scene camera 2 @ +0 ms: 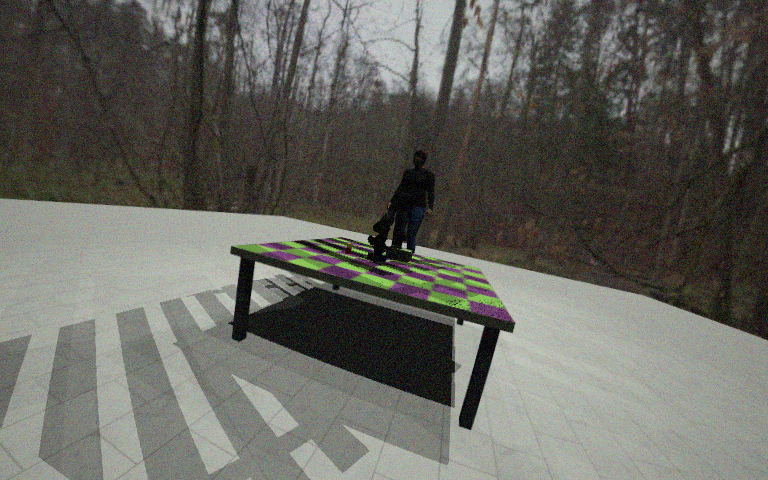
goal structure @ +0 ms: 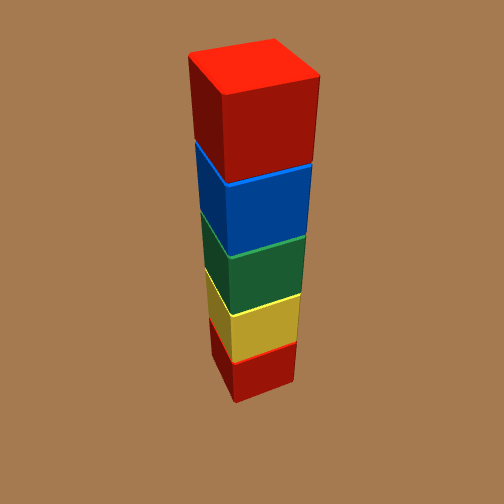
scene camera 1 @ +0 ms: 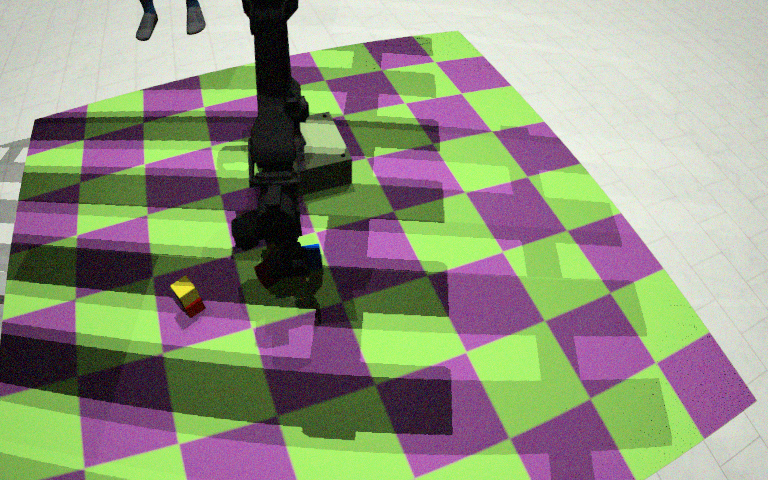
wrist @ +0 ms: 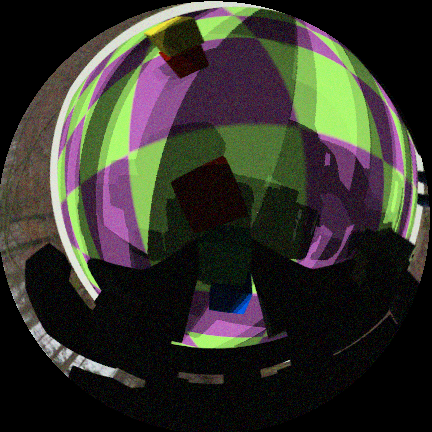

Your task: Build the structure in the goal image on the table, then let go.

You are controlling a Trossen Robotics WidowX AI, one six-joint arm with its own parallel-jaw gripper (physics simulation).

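Pixels of known places: gripper, fingertip midpoint: (scene camera 2: 376,258) (wrist: 224,242); arm's base, link origin: (scene camera 2: 397,247).
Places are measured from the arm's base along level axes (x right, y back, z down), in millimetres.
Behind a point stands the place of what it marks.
Note:
My gripper (wrist: 224,242) @[x 84, y -265, z 66 mm] (scene camera 1: 293,278) @[x 84, y -265, z 66 mm] is shut on a green block (wrist: 225,262) @[x 84, y -262, z 40 mm], low over the table. Its two dark fingers touch the block's sides in the wrist view. In that view a dark red block (wrist: 210,195) @[x 125, y -265, z 39 mm] lies just beyond the green block, and a blue block (wrist: 230,298) @[x 46, y -261, z 40 mm] (scene camera 1: 313,256) @[x 38, y -275, z 40 mm] shows on its other side, between the finger bases. A yellow block (scene camera 1: 185,288) @[x 267, y -279, z 7 mm] (wrist: 177,37) sits on a second red block (scene camera 1: 194,308) @[x 267, y -292, z 53 mm] (wrist: 187,62) @[x 254, y -272, z 56 mm], apart from the others. The arm hides the green block in the first scene view.
The checkered table (scene camera 1: 498,288) @[x -253, y -446, z 72 mm] (scene camera 2: 410,291) @[x -205, y -802, z 72 mm] carries the arm's grey base box (scene camera 1: 325,175) @[x -47, y -102, z 31 mm]. Strong striped shadows cross the table top. A person (scene camera 2: 417,186) stands behind the table in the second scene view.

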